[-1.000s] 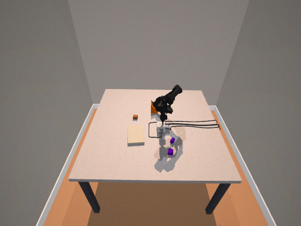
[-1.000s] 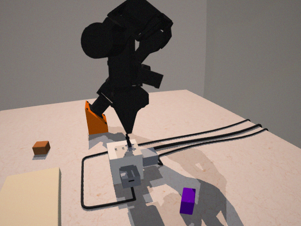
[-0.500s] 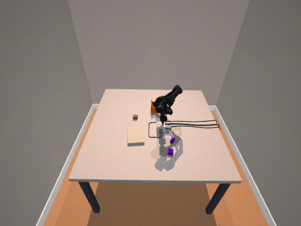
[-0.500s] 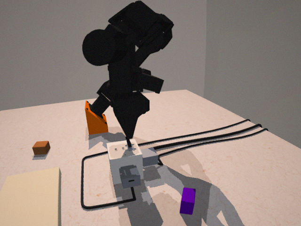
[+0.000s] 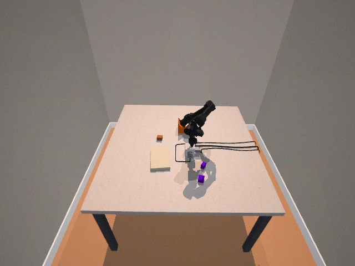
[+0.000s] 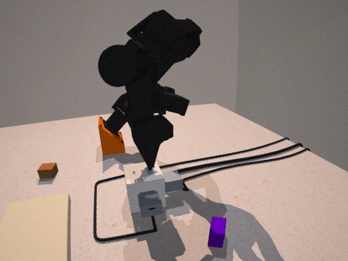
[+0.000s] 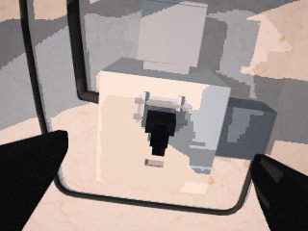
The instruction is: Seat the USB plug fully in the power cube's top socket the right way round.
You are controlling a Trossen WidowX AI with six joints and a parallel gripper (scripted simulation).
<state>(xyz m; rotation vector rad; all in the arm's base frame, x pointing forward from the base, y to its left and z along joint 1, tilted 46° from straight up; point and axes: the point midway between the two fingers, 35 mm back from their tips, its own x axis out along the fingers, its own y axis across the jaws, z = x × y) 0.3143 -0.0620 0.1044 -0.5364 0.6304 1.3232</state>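
Now: the black USB plug 20 mm below my gripper tip. From my gripper tip the other things lie so: cream pad (50 mm ahead, 260 mm to the right, 100 mm below); then brown block (210 mm behind, 250 mm to the right, 100 mm below); then USB socket (10 mm to the left, 40 mm below).
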